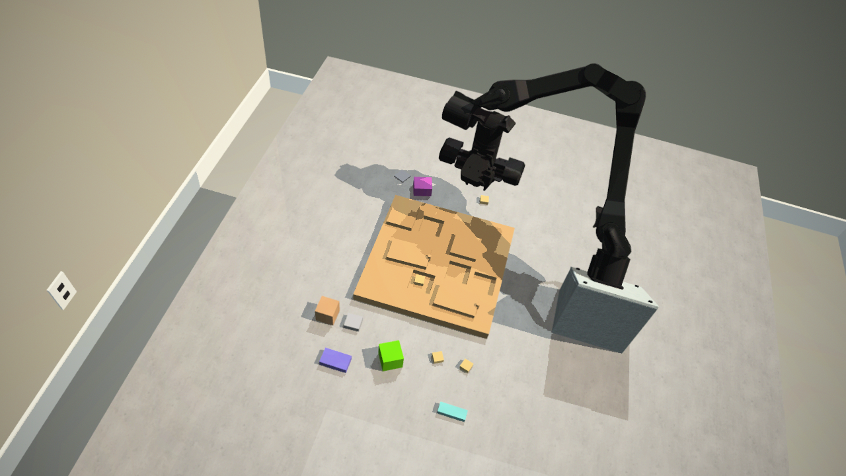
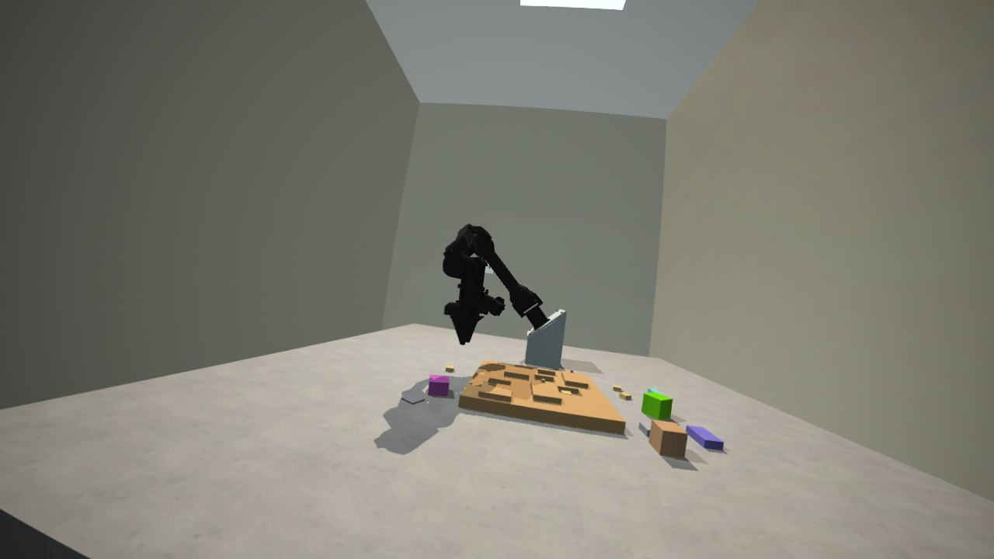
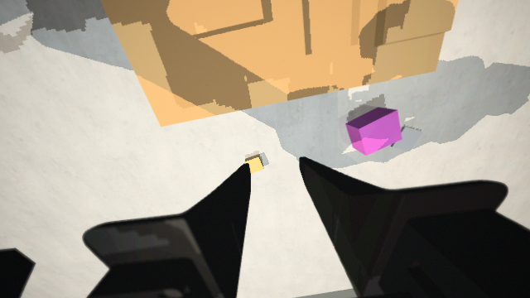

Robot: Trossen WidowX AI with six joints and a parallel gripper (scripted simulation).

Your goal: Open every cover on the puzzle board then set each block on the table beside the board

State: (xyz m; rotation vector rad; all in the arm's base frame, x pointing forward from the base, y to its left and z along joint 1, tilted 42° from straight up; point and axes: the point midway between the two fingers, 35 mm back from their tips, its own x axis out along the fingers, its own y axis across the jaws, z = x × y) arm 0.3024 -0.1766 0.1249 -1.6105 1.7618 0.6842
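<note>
Now: gripper tip 13 cm short of the magenta block, 2 cm to the left of it and 7 cm above it. From my gripper tip the other things lie so: orange block 23 cm ahead, 38 cm to the left, 6 cm below; grey block 17 cm ahead, 38 cm to the left, 8 cm below; thin grey plate 19 cm ahead, 5 cm to the right, 8 cm below.
</note>
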